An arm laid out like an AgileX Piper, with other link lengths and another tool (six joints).
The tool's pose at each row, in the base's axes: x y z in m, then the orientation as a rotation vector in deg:
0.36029, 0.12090, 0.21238, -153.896, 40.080, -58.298
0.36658, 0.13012, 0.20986, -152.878, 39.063, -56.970
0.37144, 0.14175, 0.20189, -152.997, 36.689, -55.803
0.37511, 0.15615, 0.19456, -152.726, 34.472, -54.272
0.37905, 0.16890, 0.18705, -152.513, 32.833, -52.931
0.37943, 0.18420, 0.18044, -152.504, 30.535, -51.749
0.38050, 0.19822, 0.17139, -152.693, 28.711, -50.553
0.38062, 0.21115, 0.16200, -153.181, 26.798, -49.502
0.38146, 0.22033, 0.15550, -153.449, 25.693, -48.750
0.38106, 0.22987, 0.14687, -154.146, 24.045, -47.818
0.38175, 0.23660, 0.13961, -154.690, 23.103, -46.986
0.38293, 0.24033, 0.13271, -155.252, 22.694, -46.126
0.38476, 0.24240, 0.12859, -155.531, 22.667, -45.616
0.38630, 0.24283, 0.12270, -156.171, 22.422, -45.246
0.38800, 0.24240, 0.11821, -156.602, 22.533, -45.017
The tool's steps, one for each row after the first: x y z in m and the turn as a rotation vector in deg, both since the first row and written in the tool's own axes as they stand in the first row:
-0.00185, -0.00949, 0.00611, 1.467, -1.002, 0.144
-0.00897, -0.01877, 0.01537, 2.526, -2.085, -1.003
-0.01784, -0.03025, 0.02338, 3.867, -3.395, -1.854
-0.02584, -0.04032, 0.03168, 4.874, -4.513, -2.461
-0.03690, -0.05163, 0.03697, 5.936, -5.598, -3.575
-0.04828, -0.06126, 0.04453, 6.616, -6.642, -4.521
-0.05995, -0.06949, 0.05172, 7.034, -7.593, -5.684
-0.06764, -0.07566, 0.05719, 7.290, -8.242, -6.334
-0.07755, -0.08099, 0.06344, 7.376, -9.072, -7.466
-0.08458, -0.08472, 0.06936, 7.314, -9.754, -8.135
-0.08961, -0.08613, 0.07533, 7.037, -10.397, -8.493
-0.09180, -0.08724, 0.07964, 6.841, -10.755, -8.556
-0.09440, -0.08624, 0.08507, 6.392, -11.030, -8.920
-0.09567, -0.08500, 0.08955, 5.989, -11.171, -9.004

